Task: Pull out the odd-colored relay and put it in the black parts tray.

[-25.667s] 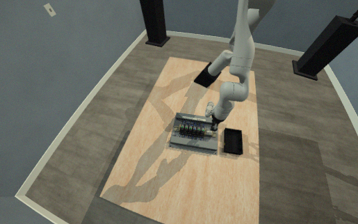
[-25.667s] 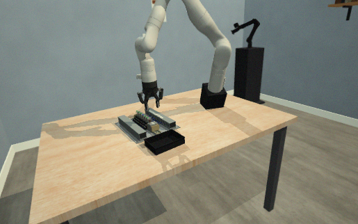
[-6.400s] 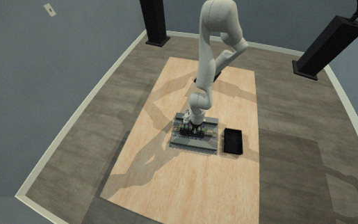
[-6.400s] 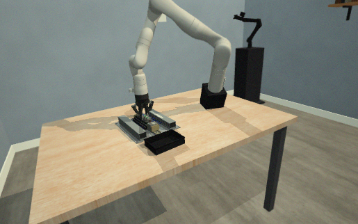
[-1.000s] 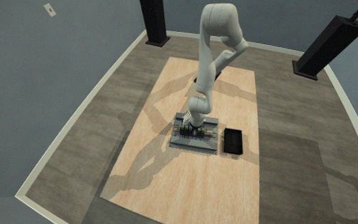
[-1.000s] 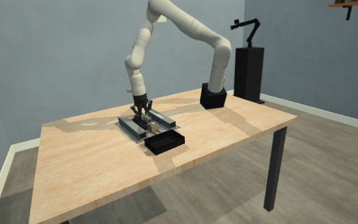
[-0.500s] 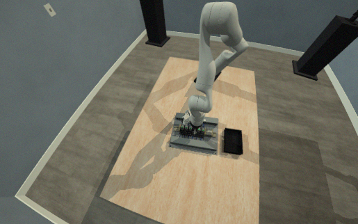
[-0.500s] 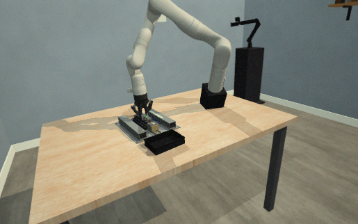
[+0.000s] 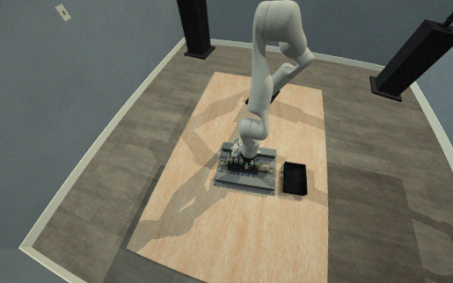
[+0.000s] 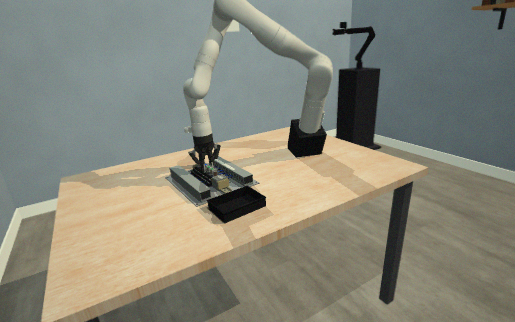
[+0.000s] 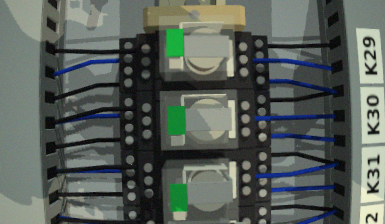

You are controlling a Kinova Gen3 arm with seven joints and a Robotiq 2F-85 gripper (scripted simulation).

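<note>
The grey relay panel lies 10 mm to the left of my hand and 30 mm below it. Also, from my hand: black parts tray 30 mm behind, 260 mm to the left, 40 mm below.
</note>
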